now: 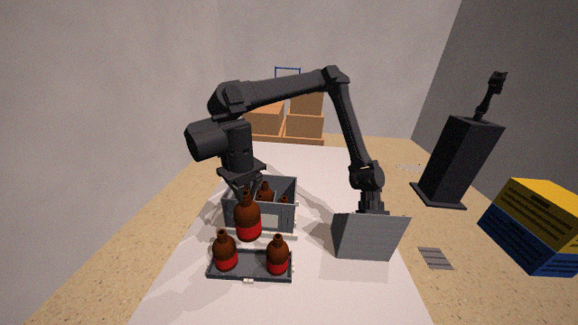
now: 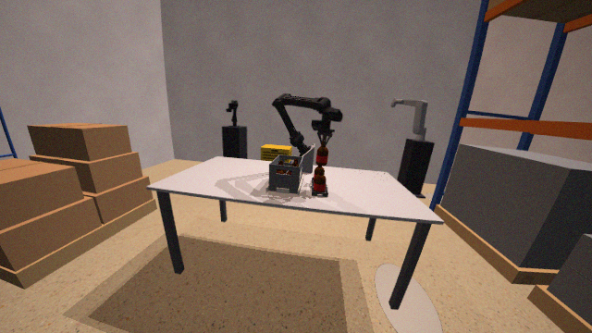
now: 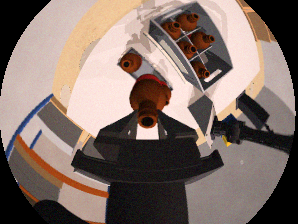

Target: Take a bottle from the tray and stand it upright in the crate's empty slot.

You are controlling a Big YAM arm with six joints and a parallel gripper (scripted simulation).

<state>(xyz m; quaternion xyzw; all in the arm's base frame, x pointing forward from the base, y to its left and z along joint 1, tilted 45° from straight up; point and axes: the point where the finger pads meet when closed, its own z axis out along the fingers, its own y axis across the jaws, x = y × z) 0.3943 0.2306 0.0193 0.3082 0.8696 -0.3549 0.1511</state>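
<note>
My hand is 60 mm above the brown bottle. Round my hand: grey crate 220 mm to the right, 220 mm below, 10 mm ahead; then dark tray 300 mm below.
</note>
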